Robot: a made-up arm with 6 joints.
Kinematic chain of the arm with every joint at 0, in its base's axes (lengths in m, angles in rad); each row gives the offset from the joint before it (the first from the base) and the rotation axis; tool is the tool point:
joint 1: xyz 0 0 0.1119 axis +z
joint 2: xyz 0 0 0 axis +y
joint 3: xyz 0 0 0.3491 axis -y
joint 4: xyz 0 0 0 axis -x
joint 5: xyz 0.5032 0 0 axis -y
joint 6: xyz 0 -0.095 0 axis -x
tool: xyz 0 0 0
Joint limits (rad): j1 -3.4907..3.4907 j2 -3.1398..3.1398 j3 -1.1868..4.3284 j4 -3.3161..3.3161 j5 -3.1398..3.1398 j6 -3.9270..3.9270
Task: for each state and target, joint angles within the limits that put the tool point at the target. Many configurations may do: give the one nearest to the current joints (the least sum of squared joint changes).
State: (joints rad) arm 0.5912 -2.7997 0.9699 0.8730 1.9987 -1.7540
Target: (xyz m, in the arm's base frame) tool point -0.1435 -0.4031 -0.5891
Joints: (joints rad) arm 1.0694 -2.9627 0.8291 0.7745 1.9987 -1.7540
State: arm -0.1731 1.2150 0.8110 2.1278 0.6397 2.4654
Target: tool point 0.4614 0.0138 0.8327
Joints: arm -0.0754 0.4457 1.2055 2.1068 0.6397 2.4654
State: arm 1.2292 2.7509 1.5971 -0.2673 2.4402 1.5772
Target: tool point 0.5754 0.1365 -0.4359
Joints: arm 0.3932 2.7485 2.3060 -0.1154 2.4402 1.5772
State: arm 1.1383 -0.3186 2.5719 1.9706 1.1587 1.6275
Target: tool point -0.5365 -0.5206 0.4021
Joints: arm 0.8267 -0.7469 2.1603 2.0296 1.1587 1.6275
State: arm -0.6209 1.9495 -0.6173 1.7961 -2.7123 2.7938
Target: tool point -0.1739 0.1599 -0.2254
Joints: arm -0.6445 2.2814 -0.8253 1.8190 -2.7123 2.7938
